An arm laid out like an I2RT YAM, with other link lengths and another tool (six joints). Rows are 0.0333 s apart.
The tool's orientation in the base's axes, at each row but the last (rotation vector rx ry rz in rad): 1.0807, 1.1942, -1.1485; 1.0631, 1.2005, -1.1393; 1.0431, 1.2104, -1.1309; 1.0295, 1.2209, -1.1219; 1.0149, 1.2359, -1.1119; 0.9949, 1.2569, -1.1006; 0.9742, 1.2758, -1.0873
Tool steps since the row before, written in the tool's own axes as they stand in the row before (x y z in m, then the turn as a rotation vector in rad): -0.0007, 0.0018, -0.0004, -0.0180, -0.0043, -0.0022; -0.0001, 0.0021, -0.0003, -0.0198, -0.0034, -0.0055; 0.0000, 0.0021, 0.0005, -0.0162, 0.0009, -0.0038; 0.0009, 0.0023, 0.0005, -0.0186, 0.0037, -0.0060; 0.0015, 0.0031, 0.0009, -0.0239, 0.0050, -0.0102; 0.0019, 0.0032, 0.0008, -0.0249, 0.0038, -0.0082; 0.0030, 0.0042, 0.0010, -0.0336, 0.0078, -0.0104
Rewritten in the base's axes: 0.0017, 0.0006, 0.0007, -0.0049, 0.0030, 0.0177; 0.0020, 0.0006, 0.0001, -0.0045, 0.0065, 0.0193; 0.0022, -0.0002, 0.0000, 0.0001, 0.0052, 0.0158; 0.0024, -0.0002, -0.0009, 0.0025, 0.0080, 0.0180; 0.0032, -0.0004, -0.0015, 0.0030, 0.0128, 0.0230; 0.0033, -0.0003, -0.0019, 0.0022, 0.0107, 0.0241; 0.0043, -0.0002, -0.0031, 0.0057, 0.0144, 0.0325
